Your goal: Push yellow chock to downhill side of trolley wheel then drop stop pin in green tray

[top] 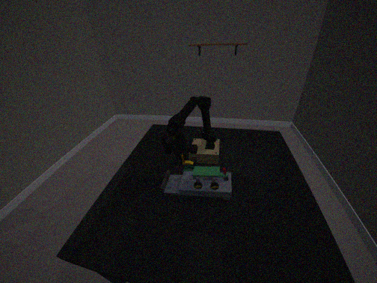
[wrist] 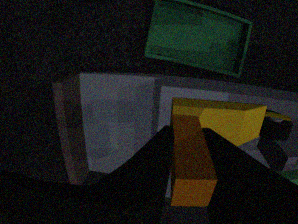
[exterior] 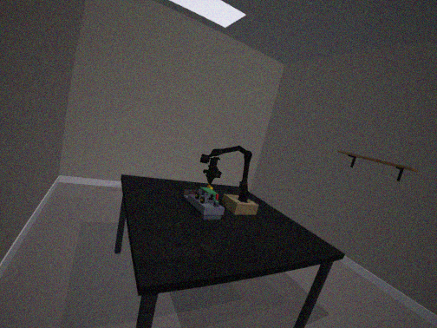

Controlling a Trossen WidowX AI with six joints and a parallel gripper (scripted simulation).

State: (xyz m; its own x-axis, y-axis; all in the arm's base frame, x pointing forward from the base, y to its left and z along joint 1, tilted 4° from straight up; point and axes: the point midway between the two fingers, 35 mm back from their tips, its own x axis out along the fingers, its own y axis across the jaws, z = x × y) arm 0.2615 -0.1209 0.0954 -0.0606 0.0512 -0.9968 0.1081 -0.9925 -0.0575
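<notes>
Right now the red-headed stop pin is 26 cm to the left of my gripper tip, 3 cm ahead of it and 2 cm below it. Also, from my gripper tip: yellow chock (2 cm to the left); then trolley (16 cm to the left, 6 cm ahead, 4 cm below).
</notes>
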